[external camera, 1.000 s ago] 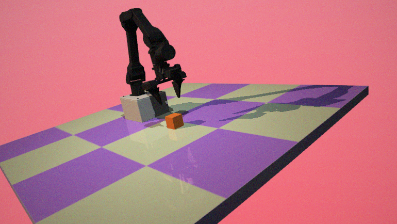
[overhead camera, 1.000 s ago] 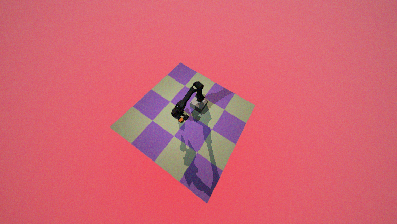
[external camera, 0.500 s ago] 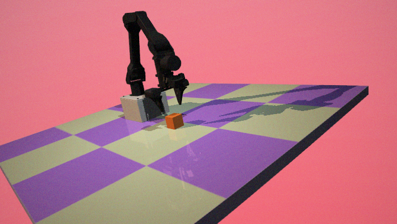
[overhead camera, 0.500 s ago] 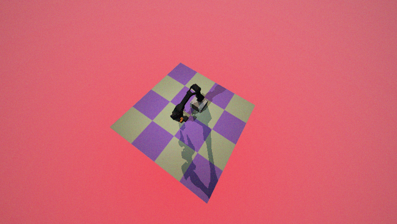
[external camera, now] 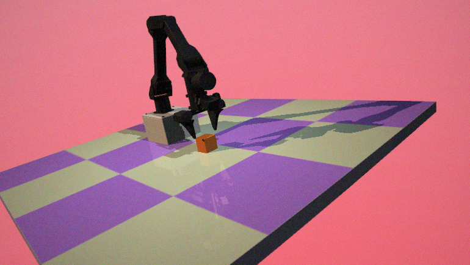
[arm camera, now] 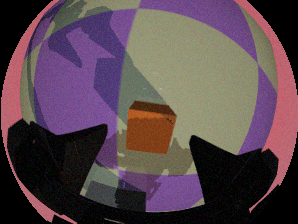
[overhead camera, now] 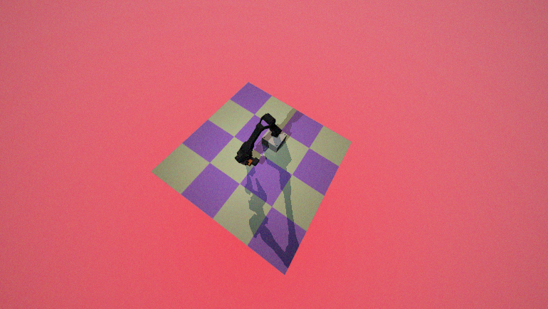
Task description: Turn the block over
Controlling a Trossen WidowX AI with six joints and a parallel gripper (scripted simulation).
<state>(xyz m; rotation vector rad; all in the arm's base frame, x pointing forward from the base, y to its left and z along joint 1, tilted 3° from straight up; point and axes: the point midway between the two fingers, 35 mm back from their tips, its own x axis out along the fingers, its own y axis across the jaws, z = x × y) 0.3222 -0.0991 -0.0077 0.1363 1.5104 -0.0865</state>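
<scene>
Now: gripper tip 3 cm above the orange block and 2 cm past it.
</scene>
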